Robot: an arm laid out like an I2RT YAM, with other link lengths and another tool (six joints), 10 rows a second.
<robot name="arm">
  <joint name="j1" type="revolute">
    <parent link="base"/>
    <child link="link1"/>
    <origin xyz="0 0 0.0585" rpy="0 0 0"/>
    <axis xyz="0 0 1"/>
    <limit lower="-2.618" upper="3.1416"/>
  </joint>
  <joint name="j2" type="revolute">
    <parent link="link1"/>
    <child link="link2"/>
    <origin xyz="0.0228 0.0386 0.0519" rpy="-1.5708 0 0"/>
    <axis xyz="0 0 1"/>
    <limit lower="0" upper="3.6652"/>
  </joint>
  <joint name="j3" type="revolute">
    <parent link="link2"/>
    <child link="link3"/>
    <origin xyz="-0.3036 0 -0.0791" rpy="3.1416 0 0"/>
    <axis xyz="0 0 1"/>
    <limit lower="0" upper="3.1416"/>
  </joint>
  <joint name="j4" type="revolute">
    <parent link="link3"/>
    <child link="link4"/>
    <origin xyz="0.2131 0.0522 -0.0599" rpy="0 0 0"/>
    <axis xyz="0 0 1"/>
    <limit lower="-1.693" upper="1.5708"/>
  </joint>
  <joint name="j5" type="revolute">
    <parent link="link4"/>
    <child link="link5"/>
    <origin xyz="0.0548 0.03 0.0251" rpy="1.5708 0 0"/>
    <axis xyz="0 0 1"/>
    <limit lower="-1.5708" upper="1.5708"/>
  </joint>
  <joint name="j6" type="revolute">
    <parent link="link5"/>
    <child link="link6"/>
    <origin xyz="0.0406 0 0.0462" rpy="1.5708 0 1.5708"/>
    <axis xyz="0 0 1"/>
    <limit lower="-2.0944" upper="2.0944"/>
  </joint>
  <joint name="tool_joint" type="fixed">
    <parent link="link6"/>
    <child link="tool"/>
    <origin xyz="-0.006 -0.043 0.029" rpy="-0.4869 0 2.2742"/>
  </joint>
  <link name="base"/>
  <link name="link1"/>
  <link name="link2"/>
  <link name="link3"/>
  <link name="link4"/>
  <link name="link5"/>
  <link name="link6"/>
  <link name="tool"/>
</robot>
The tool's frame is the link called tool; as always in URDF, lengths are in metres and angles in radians.
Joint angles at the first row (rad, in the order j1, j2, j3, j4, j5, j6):
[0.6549, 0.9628, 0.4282, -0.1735, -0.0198, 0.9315]
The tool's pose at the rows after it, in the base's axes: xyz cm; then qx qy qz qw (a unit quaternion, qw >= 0):
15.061 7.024 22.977 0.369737 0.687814 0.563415 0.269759
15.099 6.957 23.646 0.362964 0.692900 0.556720 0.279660
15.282 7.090 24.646 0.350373 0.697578 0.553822 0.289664
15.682 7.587 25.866 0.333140 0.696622 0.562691 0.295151
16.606 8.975 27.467 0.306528 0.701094 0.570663 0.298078
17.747 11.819 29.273 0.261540 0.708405 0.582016 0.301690
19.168 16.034 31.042 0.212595 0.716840 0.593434 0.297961
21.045 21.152 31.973 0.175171 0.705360 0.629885 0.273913
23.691 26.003 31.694 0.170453 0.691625 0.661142 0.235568
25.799 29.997 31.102 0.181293 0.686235 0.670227 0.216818
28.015 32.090 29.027 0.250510 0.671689 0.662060 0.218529
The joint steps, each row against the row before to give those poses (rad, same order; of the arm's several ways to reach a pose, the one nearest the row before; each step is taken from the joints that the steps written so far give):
[0.0014, -0.0113, 0.0159, -0.0268, 0.0171, -0.0064]
[-0.0002, -0.0066, 0.0286, -0.0401, 0.0200, -0.0209]
[0.0003, -0.0006, 0.0397, -0.0356, 0.0155, -0.0299]
[0.0025, 0.0100, 0.0424, -0.0051, -0.0021, -0.0288]
[0.0246, 0.0493, 0.0693, 0.0027, 0.0066, -0.0354]
[0.0756, 0.0874, 0.0863, 0.0335, 0.0372, -0.0411]
[0.0860, 0.1300, 0.1193, 0.0359, 0.0310, -0.0426]
[0.0557, 0.1601, 0.1118, 0.1116, -0.0418, -0.0151]
[0.0145, 0.1775, 0.1262, 0.0893, -0.0795, 0.0328]
[0.0207, 0.1475, 0.1353, 0.0173, -0.0147, 0.0449]
[0.0065, 0.1221, 0.0820, 0.0196, 0.0540, 0.1355]

